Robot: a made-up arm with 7 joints. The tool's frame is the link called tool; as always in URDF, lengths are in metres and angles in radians. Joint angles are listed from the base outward.
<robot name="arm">
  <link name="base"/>
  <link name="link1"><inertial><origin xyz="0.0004 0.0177 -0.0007"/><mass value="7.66"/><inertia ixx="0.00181" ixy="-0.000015" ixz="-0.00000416" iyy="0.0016" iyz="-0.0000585" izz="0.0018"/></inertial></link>
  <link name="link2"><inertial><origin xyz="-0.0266 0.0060 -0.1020"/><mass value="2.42"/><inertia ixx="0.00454" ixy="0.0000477" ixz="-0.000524" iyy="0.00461" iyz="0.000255" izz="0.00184"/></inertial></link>
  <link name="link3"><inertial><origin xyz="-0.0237 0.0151 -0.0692"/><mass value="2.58"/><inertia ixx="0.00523" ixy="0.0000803" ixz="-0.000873" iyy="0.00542" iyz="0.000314" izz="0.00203"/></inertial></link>
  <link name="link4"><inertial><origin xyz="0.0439 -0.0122 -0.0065"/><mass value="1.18"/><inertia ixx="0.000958" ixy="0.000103" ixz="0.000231" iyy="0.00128" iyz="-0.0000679" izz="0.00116"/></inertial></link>
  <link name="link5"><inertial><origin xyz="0.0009 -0.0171 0.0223"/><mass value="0.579"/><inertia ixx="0.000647" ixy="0" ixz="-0.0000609" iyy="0.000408" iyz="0" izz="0.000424"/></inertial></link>
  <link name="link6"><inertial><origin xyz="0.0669 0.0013 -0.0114"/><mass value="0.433"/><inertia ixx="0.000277" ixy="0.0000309" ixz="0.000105" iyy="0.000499" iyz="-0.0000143" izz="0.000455"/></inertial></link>
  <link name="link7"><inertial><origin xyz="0.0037 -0.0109 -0.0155"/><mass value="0.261"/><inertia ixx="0.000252" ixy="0" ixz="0.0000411" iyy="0.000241" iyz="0" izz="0.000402"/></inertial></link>
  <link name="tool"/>
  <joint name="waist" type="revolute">
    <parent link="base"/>
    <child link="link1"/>
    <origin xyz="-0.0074 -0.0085 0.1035"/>
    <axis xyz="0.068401 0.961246 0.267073"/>
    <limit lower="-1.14" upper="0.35"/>
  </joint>
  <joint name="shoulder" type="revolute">
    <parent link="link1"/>
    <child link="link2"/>
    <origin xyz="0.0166 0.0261 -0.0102"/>
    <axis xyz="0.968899 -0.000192 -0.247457"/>
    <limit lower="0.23" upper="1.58"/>
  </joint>
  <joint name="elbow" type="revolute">
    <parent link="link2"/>
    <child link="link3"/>
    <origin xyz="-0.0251 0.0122 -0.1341"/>
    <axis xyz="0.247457 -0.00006 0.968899"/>
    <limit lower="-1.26" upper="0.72"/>
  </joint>
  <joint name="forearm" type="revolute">
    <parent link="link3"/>
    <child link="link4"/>
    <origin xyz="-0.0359 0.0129 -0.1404"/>
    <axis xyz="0.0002 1 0.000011"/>
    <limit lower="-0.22" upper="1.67"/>
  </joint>
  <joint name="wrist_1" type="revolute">
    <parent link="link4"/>
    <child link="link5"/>
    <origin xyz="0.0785 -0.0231 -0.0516"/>
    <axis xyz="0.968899 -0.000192 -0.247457"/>
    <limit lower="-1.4" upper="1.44"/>
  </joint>
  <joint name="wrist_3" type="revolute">
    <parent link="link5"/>
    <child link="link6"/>
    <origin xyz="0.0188 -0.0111 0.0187"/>
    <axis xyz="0.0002 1 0.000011"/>
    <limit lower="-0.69" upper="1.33"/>
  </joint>
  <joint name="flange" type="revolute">
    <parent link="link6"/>
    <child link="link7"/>
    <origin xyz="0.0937 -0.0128 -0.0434"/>
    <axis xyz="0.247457 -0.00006 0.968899"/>
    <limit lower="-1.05" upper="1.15"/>
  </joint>
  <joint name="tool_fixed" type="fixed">
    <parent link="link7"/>
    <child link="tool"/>
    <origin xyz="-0.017 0.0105 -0.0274" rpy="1.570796 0 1.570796"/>
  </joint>
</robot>
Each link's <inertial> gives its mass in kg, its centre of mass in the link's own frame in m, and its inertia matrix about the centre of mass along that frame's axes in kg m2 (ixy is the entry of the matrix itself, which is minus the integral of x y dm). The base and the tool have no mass. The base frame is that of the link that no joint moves.
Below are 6 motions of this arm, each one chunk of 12 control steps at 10 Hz.
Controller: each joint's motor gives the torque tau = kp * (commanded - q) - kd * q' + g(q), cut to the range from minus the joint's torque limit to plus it. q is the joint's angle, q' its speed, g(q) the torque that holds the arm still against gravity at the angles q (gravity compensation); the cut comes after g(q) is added. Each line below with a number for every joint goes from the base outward.
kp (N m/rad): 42 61 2.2 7.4 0.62 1.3 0.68
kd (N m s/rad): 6.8 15 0.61 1.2 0.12 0.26 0.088
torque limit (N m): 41 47 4.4 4.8 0.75 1.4 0.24
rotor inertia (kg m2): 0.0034 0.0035 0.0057 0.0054 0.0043 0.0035 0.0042
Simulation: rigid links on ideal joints. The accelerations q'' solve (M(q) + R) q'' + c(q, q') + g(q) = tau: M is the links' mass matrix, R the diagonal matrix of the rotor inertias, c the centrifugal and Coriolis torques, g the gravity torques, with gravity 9.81 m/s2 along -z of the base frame. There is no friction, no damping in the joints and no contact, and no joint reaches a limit. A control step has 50 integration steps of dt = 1/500 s. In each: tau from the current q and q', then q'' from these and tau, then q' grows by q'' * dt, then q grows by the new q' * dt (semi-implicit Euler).
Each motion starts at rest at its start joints. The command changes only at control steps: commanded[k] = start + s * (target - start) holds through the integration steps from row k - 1 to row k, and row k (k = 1, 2, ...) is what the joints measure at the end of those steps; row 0 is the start. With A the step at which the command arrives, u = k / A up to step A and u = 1 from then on. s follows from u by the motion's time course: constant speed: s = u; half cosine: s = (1 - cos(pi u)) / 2; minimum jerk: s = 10 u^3 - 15 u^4 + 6 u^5; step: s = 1 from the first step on.
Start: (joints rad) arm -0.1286 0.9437 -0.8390 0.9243 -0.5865 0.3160 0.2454
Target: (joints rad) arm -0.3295 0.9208 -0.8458 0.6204 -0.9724 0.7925 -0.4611
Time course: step
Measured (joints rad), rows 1 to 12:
1: -0.1939 0.9390 -0.8743 0.8223 -0.6438 0.5469 0.0286
2: -0.2636 0.9312 -0.8682 0.7226 -0.7740 0.6560 -0.2832
3: -0.3052 0.9259 -0.8448 0.6605 -0.8983 0.6906 -0.4340
4: -0.3249 0.9233 -0.8278 0.6307 -0.9738 0.7118 -0.4744
5: -0.3317 0.9221 -0.8222 0.6199 -1.0022 0.7328 -0.4747
6: -0.3325 0.9216 -0.8246 0.6178 -1.0030 0.7525 -0.4680
7: -0.3314 0.9213 -0.8305 0.6186 -0.9933 0.7685 -0.4635
8: -0.3302 0.9211 -0.8363 0.6197 -0.9830 0.7798 -0.4614
9: -0.3294 0.9210 -0.8406 0.6205 -0.9760 0.7866 -0.4608
10: -0.3291 0.9209 -0.8433 0.6208 -0.9723 0.7903 -0.4608
11: -0.3291 0.9209 -0.8447 0.6208 -0.9711 0.7919 -0.4609
12: -0.3292 0.9208 -0.8454 0.6207 -0.9711 0.7925 -0.4610

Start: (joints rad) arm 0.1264 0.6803 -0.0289 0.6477 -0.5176 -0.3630 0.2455
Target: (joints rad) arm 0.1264 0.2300 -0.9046 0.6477 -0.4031 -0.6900 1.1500
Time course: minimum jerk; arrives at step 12
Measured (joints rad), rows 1 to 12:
1: 0.1264 0.6797 -0.0294 0.6477 -0.5183 -0.3638 0.2474
2: 0.1263 0.6755 -0.0333 0.6480 -0.5224 -0.3692 0.2607
3: 0.1260 0.6634 -0.0476 0.6483 -0.5302 -0.3830 0.2982
4: 0.1257 0.6401 -0.0802 0.6487 -0.5386 -0.4069 0.3680
5: 0.1253 0.6042 -0.1368 0.6494 -0.5426 -0.4395 0.4695
6: 0.1251 0.5567 -0.2185 0.6504 -0.5379 -0.4776 0.5949
7: 0.1250 0.5011 -0.3216 0.6514 -0.5220 -0.5172 0.7311
8: 0.1251 0.4421 -0.4379 0.6518 -0.4948 -0.5554 0.8633
9: 0.1254 0.3853 -0.5566 0.6508 -0.4587 -0.5903 0.9774
10: 0.1259 0.3360 -0.6658 0.6484 -0.4188 -0.6203 1.0628
11: 0.1266 0.2979 -0.7556 0.6454 -0.3821 -0.6444 1.1151
12: 0.1274 0.2718 -0.8208 0.6431 -0.3558 -0.6617 1.1382

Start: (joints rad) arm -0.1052 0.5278 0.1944 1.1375 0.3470 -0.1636 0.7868
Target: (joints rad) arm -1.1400 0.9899 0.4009 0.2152 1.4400 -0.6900 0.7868
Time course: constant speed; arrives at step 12
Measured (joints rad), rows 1 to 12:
1: -0.1272 0.5377 0.1917 1.1250 0.4013 -0.1503 0.7834
2: -0.1801 0.5576 0.1931 1.0839 0.4904 -0.1534 0.7799
3: -0.2559 0.5843 0.2009 1.0179 0.5786 -0.1851 0.7788
4: -0.3440 0.6154 0.2141 0.9375 0.6558 -0.2363 0.7801
5: -0.4363 0.6494 0.2306 0.8523 0.7262 -0.2942 0.7826
6: -0.5280 0.6852 0.2486 0.7680 0.7968 -0.3501 0.7850
7: -0.6174 0.7221 0.2670 0.6867 0.8726 -0.4012 0.7865
8: -0.7048 0.7597 0.2851 0.6081 0.9552 -0.4481 0.7872
9: -0.7911 0.7976 0.3026 0.5311 1.0434 -0.4927 0.7873
10: -0.8770 0.8357 0.3193 0.4549 1.1349 -0.5365 0.7871
11: -0.9628 0.8739 0.3356 0.3787 1.2275 -0.5803 0.7870
12: -1.0487 0.9122 0.3517 0.3024 1.3197 -0.6243 0.7869

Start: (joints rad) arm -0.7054 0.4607 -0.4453 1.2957 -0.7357 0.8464 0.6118
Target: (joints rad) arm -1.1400 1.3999 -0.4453 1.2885 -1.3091 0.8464 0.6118
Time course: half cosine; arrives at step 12
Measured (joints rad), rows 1 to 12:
1: -0.7073 0.4649 -0.4458 1.2959 -0.7388 0.8485 0.6114
2: -0.7158 0.4816 -0.4471 1.2968 -0.7502 0.8541 0.6107
3: -0.7348 0.5168 -0.4489 1.2979 -0.7732 0.8603 0.6101
4: -0.7661 0.5727 -0.4506 1.2983 -0.8094 0.8637 0.6101
5: -0.8088 0.6483 -0.4517 1.2974 -0.8588 0.8627 0.6106
6: -0.8604 0.7402 -0.4519 1.2950 -0.9201 0.8570 0.6112
7: -0.9171 0.8431 -0.4508 1.2914 -0.9903 0.8477 0.6118
8: -0.9743 0.9509 -0.4484 1.2875 -1.0654 0.8366 0.6121
9: -1.0272 1.0567 -0.4447 1.2843 -1.1400 0.8256 0.6120
10: -1.0717 1.1536 -0.4404 1.2827 -1.2080 0.8167 0.6116
11: -1.1049 1.2352 -0.4360 1.2832 -1.2632 0.8109 0.6112
12: -1.1252 1.2959 -0.4324 1.2854 -1.3013 0.8080 0.6111

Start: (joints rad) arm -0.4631 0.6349 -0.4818 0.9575 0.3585 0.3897 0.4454
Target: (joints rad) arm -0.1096 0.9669 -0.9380 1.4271 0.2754 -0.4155 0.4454
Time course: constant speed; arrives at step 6
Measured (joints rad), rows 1 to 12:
1: -0.4474 0.6502 -0.4996 0.9771 0.3415 0.3188 0.4472
2: -0.4102 0.6794 -0.5340 1.0245 0.3192 0.2160 0.4490
3: -0.3577 0.7179 -0.5835 1.0927 0.3035 0.1071 0.4492
4: -0.2975 0.7625 -0.6441 1.1718 0.2970 -0.0033 0.4481
5: -0.2350 0.8111 -0.7116 1.2544 0.2962 -0.1170 0.4467
6: -0.1729 0.8622 -0.7825 1.3368 0.2964 -0.2357 0.4457
7: -0.1305 0.9006 -0.8404 1.3983 0.3242 -0.2907 0.4421
8: -0.1113 0.9262 -0.8808 1.4295 0.3501 -0.3191 0.4391
9: -0.1058 0.9425 -0.9052 1.4395 0.3514 -0.3427 0.4391
10: -0.1060 0.9522 -0.9185 1.4390 0.3342 -0.3645 0.4412
11: -0.1076 0.9579 -0.9254 1.4351 0.3119 -0.3829 0.4436
12: -0.1090 0.9613 -0.9290 1.4314 0.2935 -0.3965 0.4451

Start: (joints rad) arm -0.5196 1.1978 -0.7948 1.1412 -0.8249 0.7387 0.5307
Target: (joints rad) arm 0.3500 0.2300 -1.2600 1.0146 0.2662 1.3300 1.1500
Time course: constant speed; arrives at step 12
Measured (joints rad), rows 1 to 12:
1: -0.4936 1.1772 -0.7924 1.1370 -0.8041 0.7401 0.5525
2: -0.4441 1.1339 -0.8055 1.1282 -0.7545 0.7624 0.5944
3: -0.3819 1.0757 -0.8310 1.1178 -0.6827 0.8008 0.6443
4: -0.3137 1.0086 -0.8637 1.1073 -0.5985 0.8471 0.6961
5: -0.2426 0.9362 -0.9000 1.0970 -0.5087 0.8964 0.7479
6: -0.1704 0.8607 -0.9381 1.0868 -0.4168 0.9466 0.7995
7: -0.0977 0.7833 -0.9768 1.0767 -0.3242 0.9968 0.8511
8: -0.0247 0.7049 -1.0159 1.0667 -0.2314 1.0470 0.9026
9: 0.0483 0.6257 -1.0552 1.0568 -0.1386 1.0971 0.9542
10: 0.1215 0.5461 -1.0945 1.0469 -0.0458 1.1470 1.0057
11: 0.1947 0.4663 -1.1338 1.0370 0.0469 1.1968 1.0573
12: 0.2680 0.3863 -1.1731 1.0271 0.1392 1.2464 1.1089

